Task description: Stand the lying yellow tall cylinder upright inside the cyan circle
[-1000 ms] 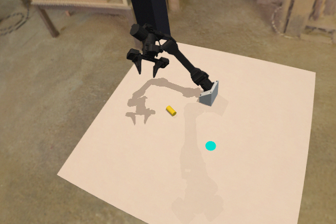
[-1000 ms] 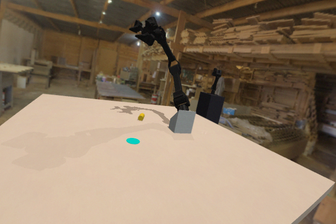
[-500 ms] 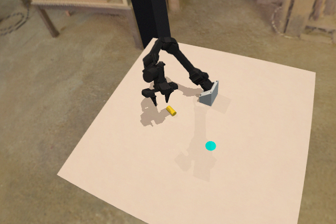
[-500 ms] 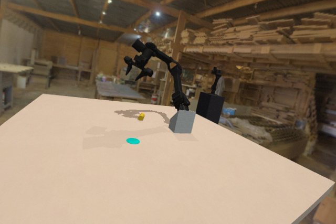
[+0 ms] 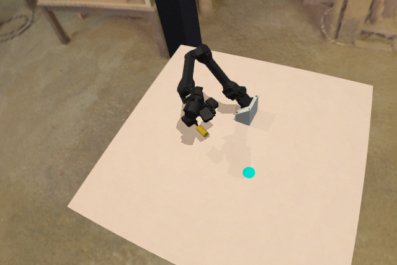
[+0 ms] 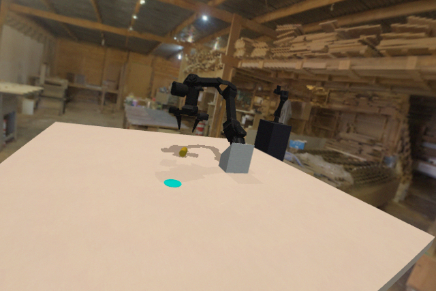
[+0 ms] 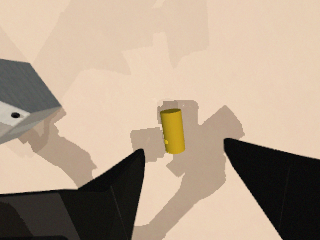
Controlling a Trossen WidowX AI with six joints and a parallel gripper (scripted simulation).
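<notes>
Now: gripper tip 10 mm past the yellow tall cylinder, 20 mm to the left of it and 110 mm above it. Also, from my gripper tip: cyan circle 100 mm ahead, 300 mm to the left, 130 mm below.
</notes>
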